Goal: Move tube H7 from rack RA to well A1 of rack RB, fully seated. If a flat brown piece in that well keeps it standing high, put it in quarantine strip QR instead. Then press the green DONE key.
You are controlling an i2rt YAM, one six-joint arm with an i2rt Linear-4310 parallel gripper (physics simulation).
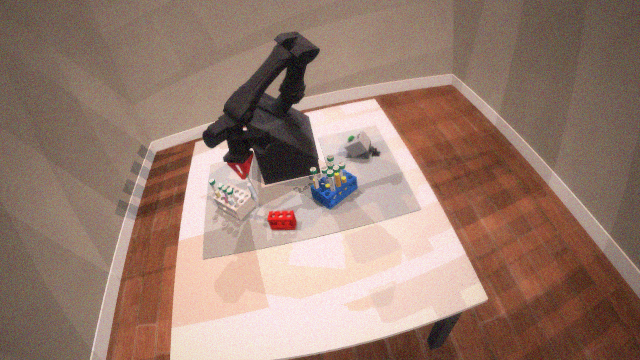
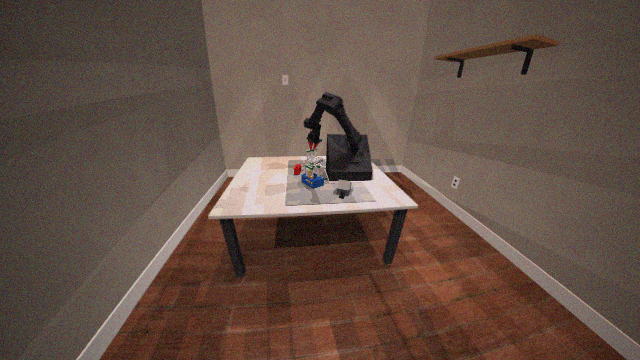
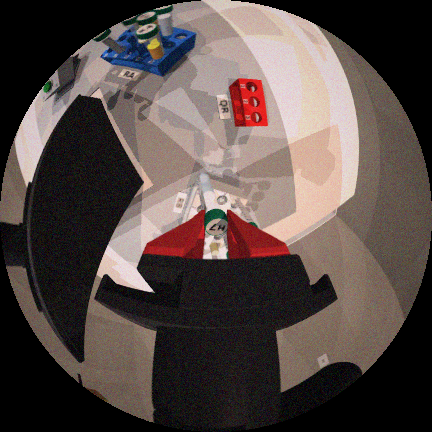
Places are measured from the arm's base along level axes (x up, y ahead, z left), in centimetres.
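Pixels of known places: gripper, fingertip midpoint: [image 1: 245,177] [image 2: 312,151] [image 3: 215,215]; arm's base at its link origin: [image 1: 276,112] [image 2: 352,149].
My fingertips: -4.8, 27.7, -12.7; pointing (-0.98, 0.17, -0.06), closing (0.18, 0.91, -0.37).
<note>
For each thing: its middle in the pictures, then the offset to it from my fingertips, as dx, dy, dz. "pt": a spot on its surface instead. Level surfaces: height alone.
- tube H7 at the middle of its body: [image 3: 206,191] [image 1: 250,187] -4.4, -0.1, +0.4
- white rack RB at the middle of its body: [image 3: 208,215] [image 1: 234,201] [image 2: 314,161] -11.1, -2.3, -7.7
- Blue rack RA at the middle of its body: [image 3: 146,45] [image 1: 334,187] [image 2: 312,179] -11.1, +1.4, +27.2
- Red strip QR at the middle of its body: [image 3: 247,103] [image 1: 282,220] [image 2: 297,169] -11.1, +11.1, +8.8
- green DONE key at a spot on its surface: [image 1: 351,138] pt -6.5, -16.8, +37.7
- grey key box at the middle of its body: [image 1: 357,143] [image 2: 344,185] -9.5, -16.8, +39.8
- grey mat at its surface level: dx -13.6
My gripper [image 1: 246,176] [image 2: 311,149] [image 3: 215,215] is shut on tube H7 [image 1: 251,190] [image 3: 216,223], just under its green cap. The tube's clear body slants down at the end of white rack RB [image 1: 244,207] [image 3: 233,201] nearest the arm's base. Whether its tip is in a well, and any brown piece in A1, I cannot tell. Blue rack RA [image 1: 334,201] [image 2: 313,182] [image 3: 176,59] holds several tubes. Red strip QR [image 1: 282,228] [image 2: 297,169] [image 3: 238,110] has three empty wells. The green DONE key [image 1: 351,138] [image 3: 47,87] is on a grey box.
Several green-capped tubes [image 1: 229,191] stand in RB beside the gripper. The arm's black base [image 1: 287,150] [image 2: 348,157] stands between RB and the grey key box [image 1: 358,146] [image 2: 344,187] [image 3: 65,76]. The racks stand on a grey mat [image 1: 395,202].
</note>
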